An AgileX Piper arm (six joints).
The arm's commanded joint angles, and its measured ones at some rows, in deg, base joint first. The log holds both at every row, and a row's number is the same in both.
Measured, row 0: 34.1, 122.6, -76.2, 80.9, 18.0, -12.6
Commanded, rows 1 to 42: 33.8, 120.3, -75.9, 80.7, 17.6, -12.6; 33.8, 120.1, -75.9, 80.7, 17.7, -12.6; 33.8, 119.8, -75.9, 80.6, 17.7, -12.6; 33.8, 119.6, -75.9, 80.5, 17.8, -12.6; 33.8, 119.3, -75.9, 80.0, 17.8, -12.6; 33.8, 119.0, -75.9, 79.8, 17.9, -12.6; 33.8, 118.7, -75.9, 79.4, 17.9, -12.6; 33.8, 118.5, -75.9, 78.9, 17.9, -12.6; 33.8, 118.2, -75.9, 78.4, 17.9, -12.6; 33.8, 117.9, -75.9, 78.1, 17.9, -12.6; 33.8, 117.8, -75.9, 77.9, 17.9, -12.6; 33.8, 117.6, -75.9, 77.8, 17.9, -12.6; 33.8, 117.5, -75.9, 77.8, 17.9, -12.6; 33.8, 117.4, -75.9, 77.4, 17.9, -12.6; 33.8, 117.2, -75.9, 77.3, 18.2, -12.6; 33.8, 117.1, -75.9, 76.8, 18.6, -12.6; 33.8, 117.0, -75.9, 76.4, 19.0, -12.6; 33.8, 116.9, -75.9, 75.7, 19.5, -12.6; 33.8, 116.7, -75.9, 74.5, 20.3, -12.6; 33.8, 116.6, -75.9, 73.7, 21.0, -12.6; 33.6, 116.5, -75.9, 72.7, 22.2, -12.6; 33.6, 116.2, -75.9, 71.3, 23.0, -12.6; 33.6, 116.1, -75.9, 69.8, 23.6, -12.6; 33.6, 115.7, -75.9, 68.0, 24.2, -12.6; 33.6, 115.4, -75.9, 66.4, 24.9, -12.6; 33.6, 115.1, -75.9, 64.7, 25.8, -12.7; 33.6, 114.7, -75.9, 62.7, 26.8, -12.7; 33.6, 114.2, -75.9, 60.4, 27.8, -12.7; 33.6, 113.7, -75.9, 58.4, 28.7, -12.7; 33.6, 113.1, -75.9, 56.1, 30.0, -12.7; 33.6, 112.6, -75.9, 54.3, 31.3, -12.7; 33.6, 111.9, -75.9, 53.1, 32.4, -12.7; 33.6, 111.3, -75.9, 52.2, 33.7, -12.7; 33.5, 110.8, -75.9, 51.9, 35.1, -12.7; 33.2, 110.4, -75.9, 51.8, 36.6, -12.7; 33.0, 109.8, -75.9, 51.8, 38.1, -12.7; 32.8, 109.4, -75.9, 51.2, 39.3, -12.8; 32.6, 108.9, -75.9, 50.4, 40.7, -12.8; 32.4, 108.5, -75.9, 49.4, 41.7, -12.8; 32.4, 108.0, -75.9, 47.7, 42.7, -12.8; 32.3, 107.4, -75.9, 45.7, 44.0, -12.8; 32.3, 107.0, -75.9, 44.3, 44.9, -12.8
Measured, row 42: 33.0, 109.0, -76.1, 49.9, 40.6, -12.6
